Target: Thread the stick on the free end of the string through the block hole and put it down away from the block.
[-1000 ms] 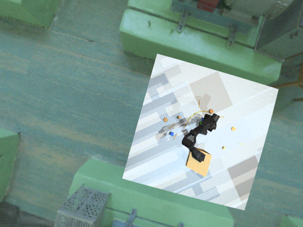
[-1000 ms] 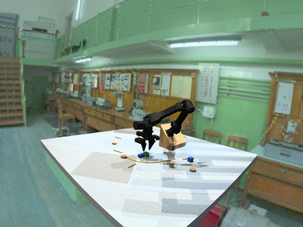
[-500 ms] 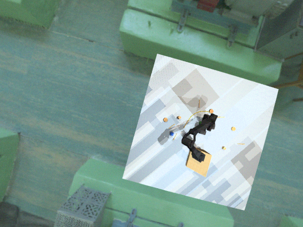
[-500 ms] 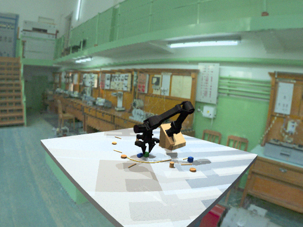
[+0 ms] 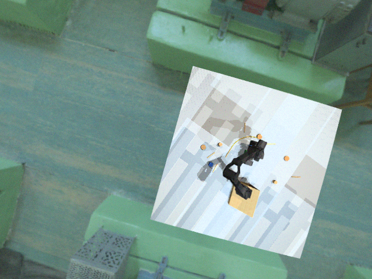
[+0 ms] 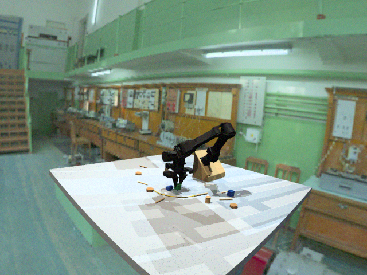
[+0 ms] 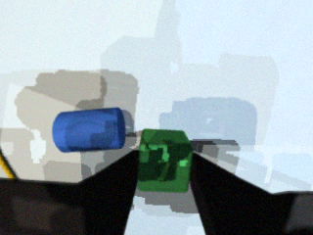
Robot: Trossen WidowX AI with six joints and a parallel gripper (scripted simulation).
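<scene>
Right now the blue cylinder is 50 mm ahead of my gripper tip, 20 mm to the right of it and 10 mm below it. The rest, counted from my gripper tip: round wooden button 150 mm ahead, 70 mm to the right, 10 mm below; then green cube right at my gripper tip; then thin wooden stick 40 mm behind, 140 mm to the left, 20 mm below.
</scene>
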